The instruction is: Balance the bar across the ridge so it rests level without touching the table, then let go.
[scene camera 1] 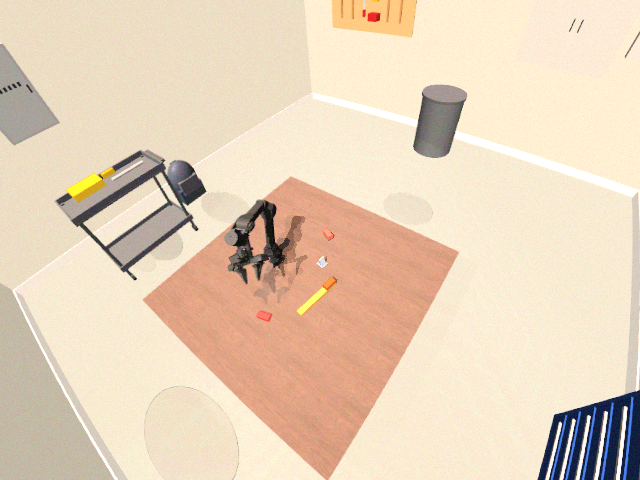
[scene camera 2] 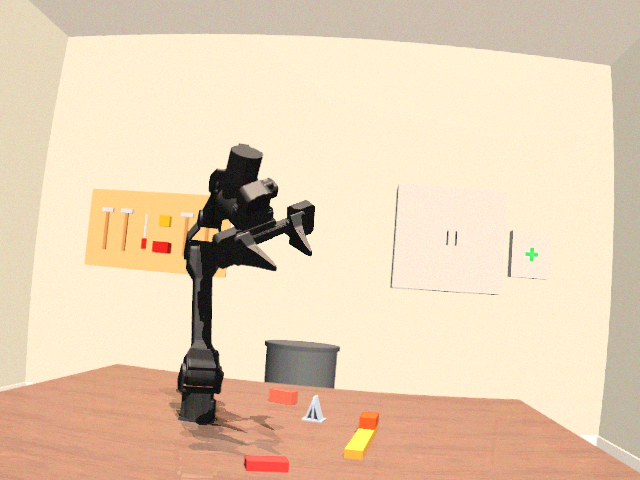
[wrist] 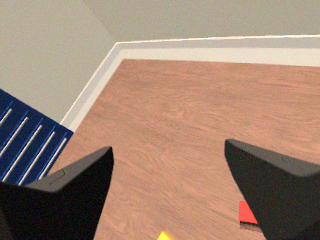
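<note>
I see my gripper [scene camera 2: 293, 261], open and holding nothing, and with it a bar [scene camera 2: 368, 425]. My gripper [scene camera 1: 252, 282] is visible here too. I can also see the gripper [wrist: 169, 150].
</note>
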